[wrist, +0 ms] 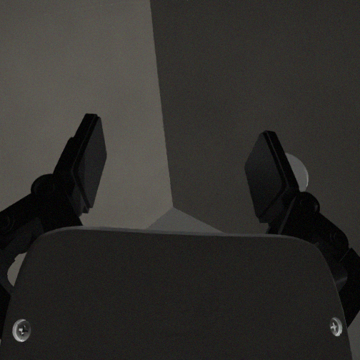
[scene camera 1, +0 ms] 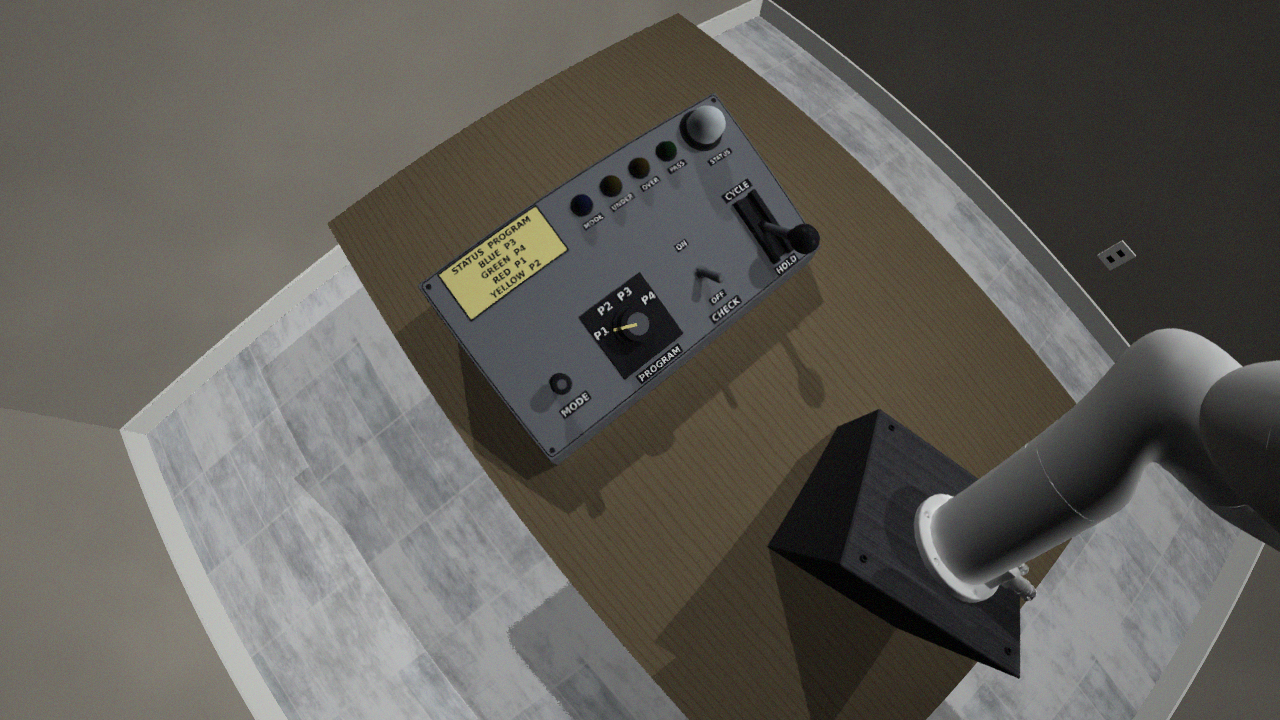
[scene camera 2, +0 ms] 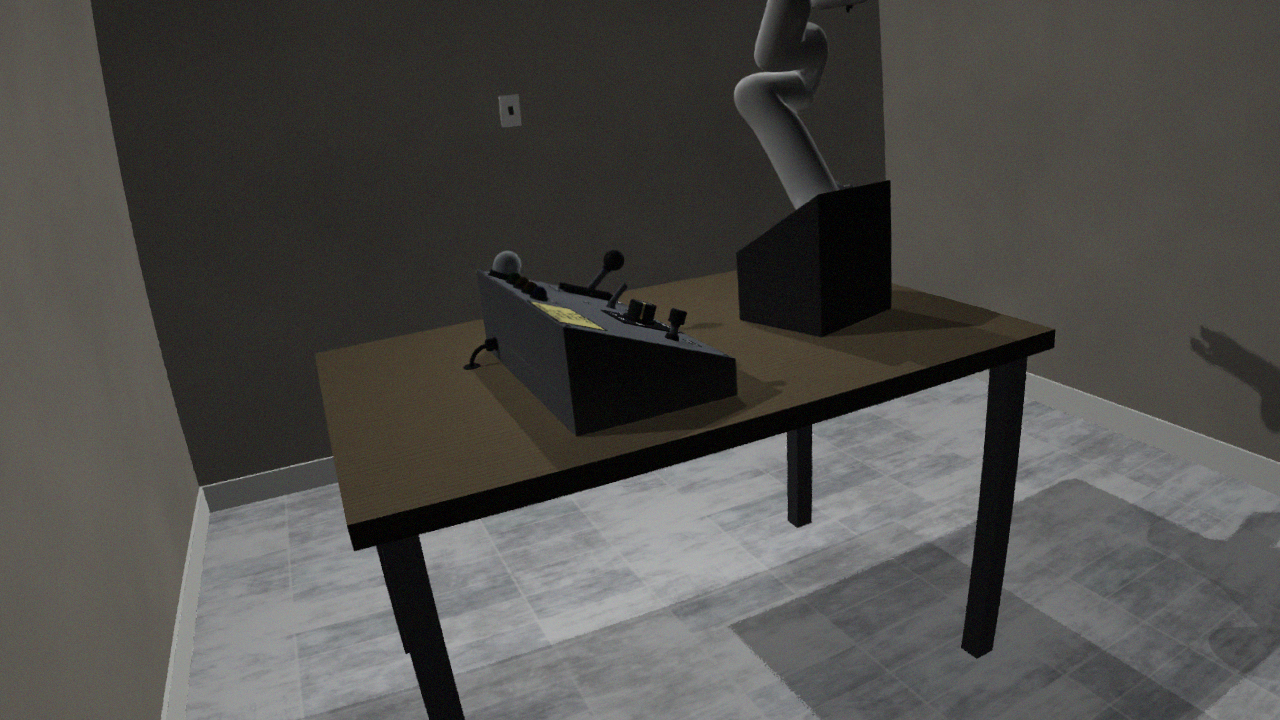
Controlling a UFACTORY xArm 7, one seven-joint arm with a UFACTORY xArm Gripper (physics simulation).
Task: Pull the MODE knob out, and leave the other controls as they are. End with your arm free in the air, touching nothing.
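Places are measured from the arm's base along level axes (x back, y right, z up), in centimetres.
Where they show: arm's base, origin of the base link: [scene camera 1: 955, 547] [scene camera 2: 823, 211].
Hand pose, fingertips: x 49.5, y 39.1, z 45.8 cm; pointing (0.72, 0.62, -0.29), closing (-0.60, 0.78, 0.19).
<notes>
Each offset is from my fingertips to the top centre of the thing. "pt": to the spot under its first point. Level surfaces: height alone.
The MODE knob {dx -96.7, dy -51.7, dz -53.1 cm} [scene camera 1: 560, 383] [scene camera 2: 677, 317], small, dark and round, stands up from the sloped face of the grey control panel [scene camera 1: 501, 351] [scene camera 2: 646, 376], near its lower left corner in scene camera 1. A short stem shows under its head in scene camera 2. The PROGRAM knob {dx -94.6, dy -39.9, dz -53.9 cm} [scene camera 1: 636, 324] [scene camera 2: 640, 311] has its yellow line towards P1. The CHECK toggle {dx -91.5, dy -28.3, dz -53.8 cm} [scene camera 1: 708, 274] [scene camera 2: 616, 295] leans to the OFF side. The CYCLE lever {dx -84.8, dy -17.3, dz -50.0 cm} [scene camera 1: 804, 238] [scene camera 2: 612, 260] is at the HOLD end. My gripper [wrist: 179, 140] is open and empty, raised in the air away from the panel.
My arm [scene camera 1: 1029, 501] [scene camera 2: 787, 143] rises from a black wedge base [scene camera 1: 850, 501] [scene camera 2: 819, 268] on the wooden table {dz -66.5 cm} [scene camera 1: 572, 116] [scene camera 2: 402, 429]. A pale dome lamp {pt dx -104.4, dy -14.4, dz -47.7 cm} [scene camera 1: 705, 124] [scene camera 2: 506, 262] and several small dark lamps sit along the panel's far edge, beside a yellow label {pt dx -111.5, dy -45.6, dz -51.9 cm} [scene camera 1: 503, 262] [scene camera 2: 569, 315].
</notes>
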